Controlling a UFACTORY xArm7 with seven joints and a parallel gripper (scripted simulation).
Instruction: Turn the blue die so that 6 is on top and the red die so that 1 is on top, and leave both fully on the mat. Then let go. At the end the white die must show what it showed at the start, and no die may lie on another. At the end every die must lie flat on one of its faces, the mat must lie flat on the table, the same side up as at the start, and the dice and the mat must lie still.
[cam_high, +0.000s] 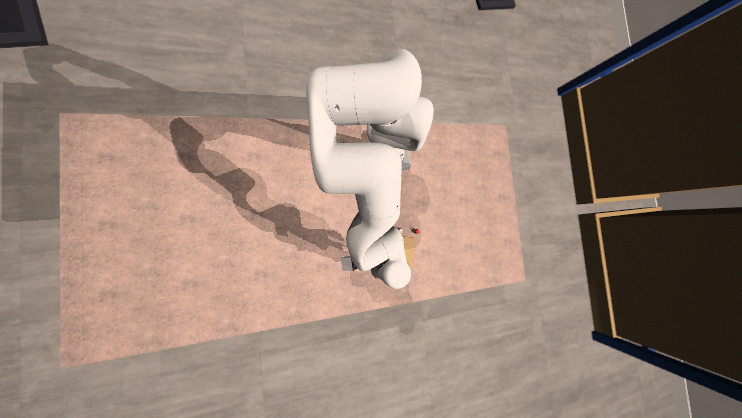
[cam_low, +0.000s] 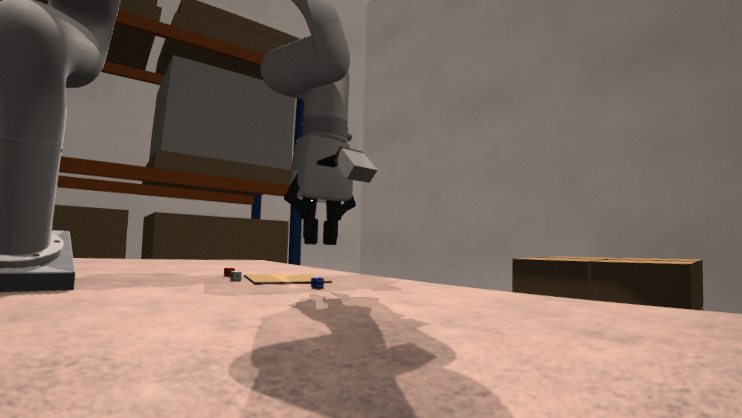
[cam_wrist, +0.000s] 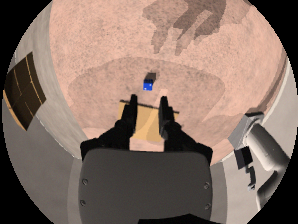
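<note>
Right now my hand is 8 cm above the blue die and 1 cm to the right of it. The rest, counted from my hand: tan mat: 13 cm to the left, 9 cm below, 4 cm ahead; then red die: 24 cm to the left, 8 cm below, 3 cm behind; then white die: 17 cm to the left, 8 cm below, 5 cm behind.
</note>
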